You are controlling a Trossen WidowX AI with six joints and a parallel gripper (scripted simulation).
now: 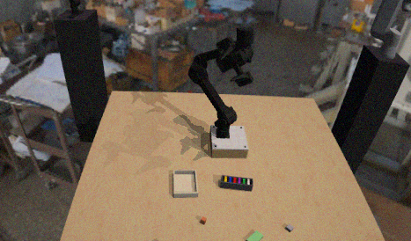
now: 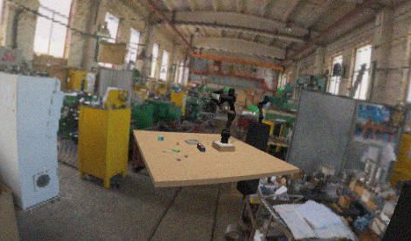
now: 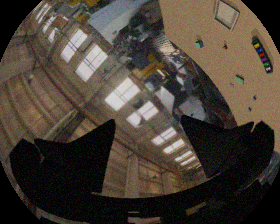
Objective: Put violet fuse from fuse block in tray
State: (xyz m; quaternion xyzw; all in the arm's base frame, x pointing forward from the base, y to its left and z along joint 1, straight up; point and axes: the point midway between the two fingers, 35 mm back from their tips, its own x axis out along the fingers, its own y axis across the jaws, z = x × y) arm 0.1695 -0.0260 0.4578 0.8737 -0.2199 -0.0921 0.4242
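Right now the violet fuse is 500 mm below my gripper tip, 110 mm to the left of it and 80 mm ahead of it. From my gripper tip the other things lie so: green piece (510 mm below, 340 mm ahead, 160 mm to the left); then orange cube (510 mm below, 270 mm ahead, 40 mm to the right); then tray (520 mm below, 120 mm to the right, 90 mm ahead).
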